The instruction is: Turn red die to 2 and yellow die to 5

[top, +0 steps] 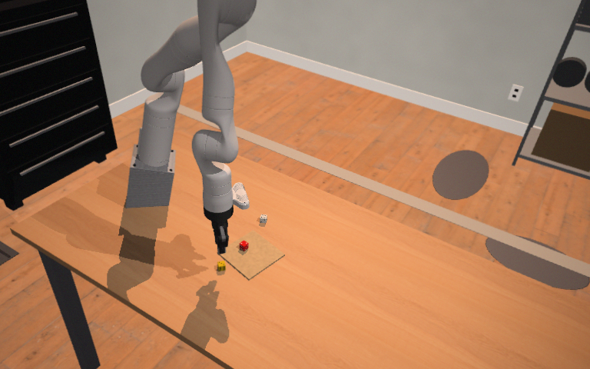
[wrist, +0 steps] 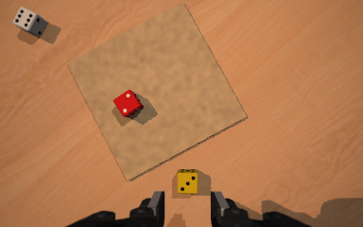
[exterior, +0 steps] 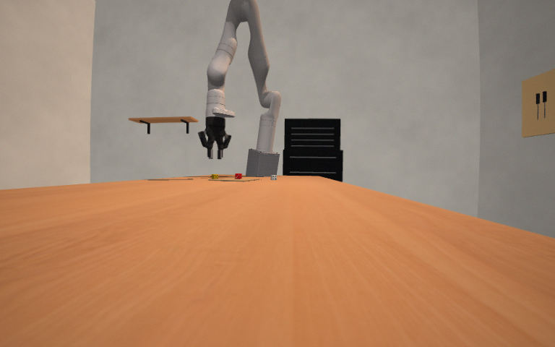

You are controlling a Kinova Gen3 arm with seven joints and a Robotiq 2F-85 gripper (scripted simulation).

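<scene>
My gripper is now 90 mm above the yellow die. Also, from my hand: white die (50 mm behind, 230 mm to the left, 90 mm below); tan mat (20 mm ahead, 100 mm to the left, 100 mm below); red die (10 mm behind, 100 mm to the left, 80 mm below).
</scene>
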